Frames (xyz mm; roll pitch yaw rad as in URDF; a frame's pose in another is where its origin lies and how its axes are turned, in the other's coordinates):
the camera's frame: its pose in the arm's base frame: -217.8 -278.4 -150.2 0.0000 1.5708 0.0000
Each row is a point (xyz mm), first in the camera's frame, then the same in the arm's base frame.
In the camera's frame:
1: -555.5 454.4 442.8
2: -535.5 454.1 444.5
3: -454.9 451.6 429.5
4: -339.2 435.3 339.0
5: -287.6 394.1 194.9
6: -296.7 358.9 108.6
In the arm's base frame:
1: 225.0 176.0 405.3
2: 226.7 175.7 385.3
3: 211.7 173.2 304.7
4: 121.2 156.9 189.0
5: -22.9 115.7 137.4
6: -109.2 80.5 146.5

